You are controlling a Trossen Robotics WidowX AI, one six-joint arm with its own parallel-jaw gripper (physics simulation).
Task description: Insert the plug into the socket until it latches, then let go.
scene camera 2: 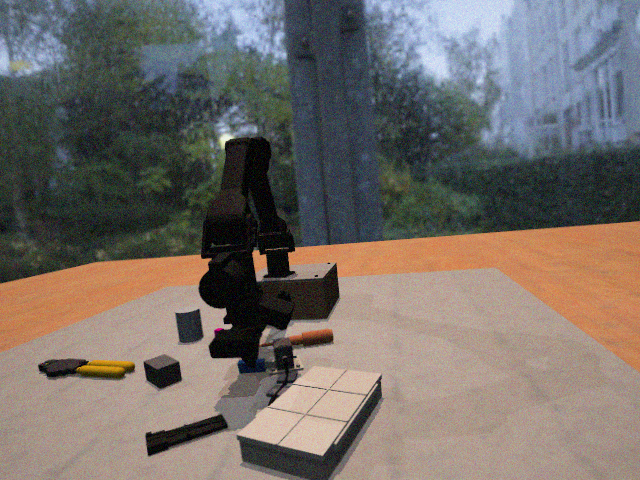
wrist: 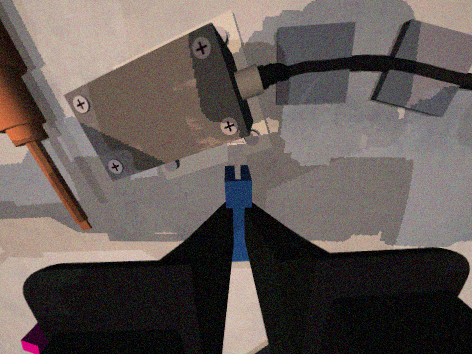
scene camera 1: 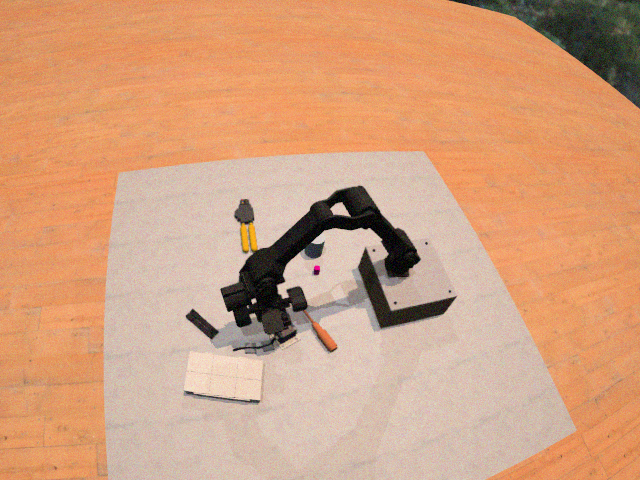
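Pixels of known places: gripper, fingertip midpoint: (scene camera 2: 253,366) (wrist: 237,209); arm's base at its link origin: (scene camera 2: 279,275) (scene camera 1: 396,267).
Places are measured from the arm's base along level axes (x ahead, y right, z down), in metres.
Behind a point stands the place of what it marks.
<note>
The blue plug (scene camera 2: 249,367) (wrist: 238,194) {x 0.346, y -0.131, z 0.082 m} lies with its notched front end towards the socket, a grey-brown box (scene camera 1: 285,335) {x 0.317, y -0.178, z 0.061 m} (scene camera 2: 283,353) {x 0.336, y -0.173, z 0.071 m} (wrist: 155,100) {x 0.315, y -0.165, z 0.060 m} with screws on a pale base plate. A pale part shows between the plug's blue body and the socket's near edge; a short gap separates the blue body from the box, and how deep the tip sits cannot be told. My gripper (wrist: 237,209) {x 0.347, y -0.116, z 0.094 m} is low behind the socket, shut on the blue plug, one black finger on each side. The arm hides the plug in scene camera 1.
A black cable (wrist: 360,62) {x 0.380, y -0.194, z 0.098 m} leaves the socket's side. An orange screwdriver (scene camera 1: 324,336) {x 0.212, y -0.173, z 0.077 m} (scene camera 2: 316,337) {x 0.216, y -0.184, z 0.086 m} (wrist: 17,100) {x 0.234, y -0.146, z 0.088 m} lies beside it. A tiled box (scene camera 1: 223,376) {x 0.477, y -0.294, z 0.070 m} (scene camera 2: 310,408) {x 0.496, y -0.290, z 0.069 m}, a black bar (scene camera 1: 201,323) {x 0.543, y -0.133, z 0.095 m} (scene camera 2: 186,434) {x 0.553, y -0.142, z 0.093 m}, pliers (scene camera 1: 248,235) {x 0.415, y 0.179, z 0.089 m} (scene camera 2: 105,367) {x 0.431, y 0.156, z 0.084 m}, a dark cube (scene camera 2: 162,370) {x 0.434, y 0.009, z 0.074 m} and a magenta block (scene camera 1: 316,269) {x 0.216, y 0.048, z 0.081 m} lie around.
</note>
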